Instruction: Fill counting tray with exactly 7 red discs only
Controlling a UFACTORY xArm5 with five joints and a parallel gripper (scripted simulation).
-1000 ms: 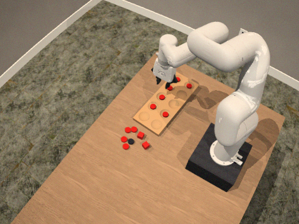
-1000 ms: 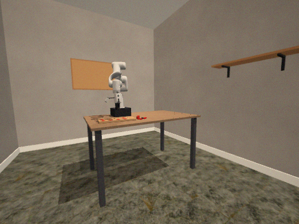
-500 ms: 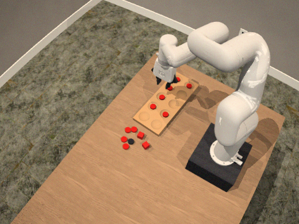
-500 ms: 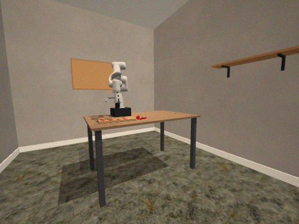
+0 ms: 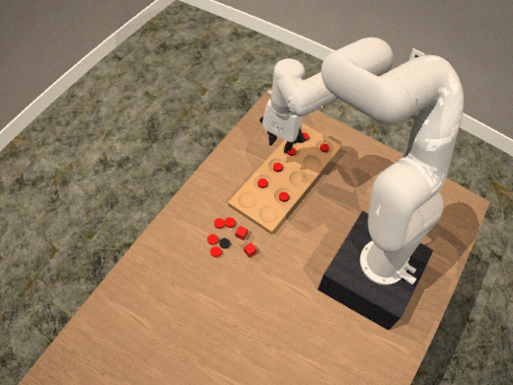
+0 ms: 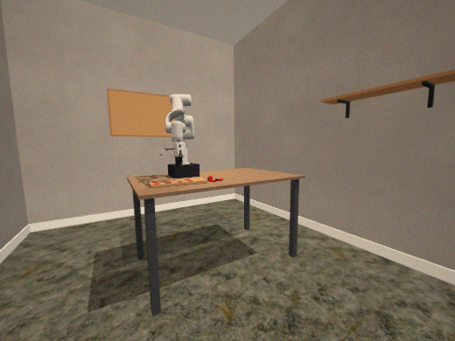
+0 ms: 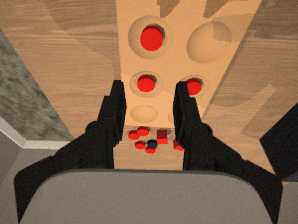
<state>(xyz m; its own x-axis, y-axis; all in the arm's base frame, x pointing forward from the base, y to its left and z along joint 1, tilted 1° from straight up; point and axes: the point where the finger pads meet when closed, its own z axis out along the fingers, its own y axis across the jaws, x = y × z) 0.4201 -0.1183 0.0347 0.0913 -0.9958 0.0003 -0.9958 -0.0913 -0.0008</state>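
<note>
The black disc is 40 mm behind my hand, 290 mm to the left of it and 130 mm below it. From my hand the other things lie so: wooden counting tray (40 mm behind, 130 mm below).
</note>
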